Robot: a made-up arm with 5 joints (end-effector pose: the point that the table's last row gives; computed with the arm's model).
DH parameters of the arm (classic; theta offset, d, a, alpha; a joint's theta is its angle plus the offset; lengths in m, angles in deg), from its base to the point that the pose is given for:
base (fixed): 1.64 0 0.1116 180
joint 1: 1.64 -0.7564 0.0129 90
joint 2: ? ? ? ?
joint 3: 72.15 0 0.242 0
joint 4: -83.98 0.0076 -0.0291 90
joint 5: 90 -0.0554 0.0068 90
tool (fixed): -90 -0.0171 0 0
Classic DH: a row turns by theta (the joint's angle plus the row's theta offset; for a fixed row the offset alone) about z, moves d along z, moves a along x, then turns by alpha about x.
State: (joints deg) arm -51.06 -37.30 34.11 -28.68 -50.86
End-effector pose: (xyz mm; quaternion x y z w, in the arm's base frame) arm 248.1 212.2 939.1 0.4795 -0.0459 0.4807 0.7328
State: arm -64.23 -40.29 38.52 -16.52 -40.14
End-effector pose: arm 194.9 230.6 911.1 0.3664 0.0536 0.5392 0.7564
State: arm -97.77 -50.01 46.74 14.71 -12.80
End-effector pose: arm 66.9 197.5 866.6 -0.0016 0.1486 0.7377 0.6586
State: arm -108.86 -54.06 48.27 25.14 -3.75
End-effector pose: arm 38.8 168.2 862.6 -0.1178 0.1239 0.7982 0.5776
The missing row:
joint 2: -78.18 0 0.1596 0
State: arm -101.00 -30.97 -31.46 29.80 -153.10
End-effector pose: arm 83.0 101.4 1153.1 -0.6441 -0.6786 -0.3461 0.0689
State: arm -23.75 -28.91 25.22 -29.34 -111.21
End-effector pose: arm 341.0 127.2 966.1 0.8072 0.0056 0.3411 0.4817
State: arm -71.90 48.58 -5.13 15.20 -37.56
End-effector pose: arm 194.9 333.5 620.8 -0.0449 0.5401 0.3570 0.7608
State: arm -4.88 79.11 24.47 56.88 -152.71
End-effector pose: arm 195.3 19.8 505.5 0.1549 0.2393 -0.9551 0.0808
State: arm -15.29 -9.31 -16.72 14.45 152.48
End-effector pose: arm 385.9 71.6 1038.7 -0.9546 -0.1524 -0.0657 0.2476
